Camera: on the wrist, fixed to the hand. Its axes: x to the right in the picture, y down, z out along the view.
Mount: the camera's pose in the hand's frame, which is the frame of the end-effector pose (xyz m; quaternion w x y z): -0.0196 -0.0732 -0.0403 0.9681 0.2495 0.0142 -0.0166
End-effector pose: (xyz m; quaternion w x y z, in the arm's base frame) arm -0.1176 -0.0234 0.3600 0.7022 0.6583 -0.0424 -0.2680
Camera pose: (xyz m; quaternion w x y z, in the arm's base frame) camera -0.1412 0.0222 0.2912 0.5117 0.8170 -0.0870 -0.2512
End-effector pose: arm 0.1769 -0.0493 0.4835 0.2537 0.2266 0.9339 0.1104
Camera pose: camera 0.1440 -0.1263 0.5024 0.1776 0.2656 0.9390 -0.1271
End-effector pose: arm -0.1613 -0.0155 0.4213 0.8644 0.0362 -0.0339 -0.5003
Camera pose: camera -0.2304 -0.0337 0.3737 0.8200 0.2584 -0.1448 -0.4897
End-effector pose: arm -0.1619 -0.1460 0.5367 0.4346 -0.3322 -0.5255 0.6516
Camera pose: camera -0.1023 -0.1429 0.5984 0.5219 -0.2137 -0.3455 0.7500
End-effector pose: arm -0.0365 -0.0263 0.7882 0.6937 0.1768 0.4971 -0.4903
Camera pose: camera -0.1205 -0.0203 0.8050 0.6123 0.3430 0.3717 -0.6077
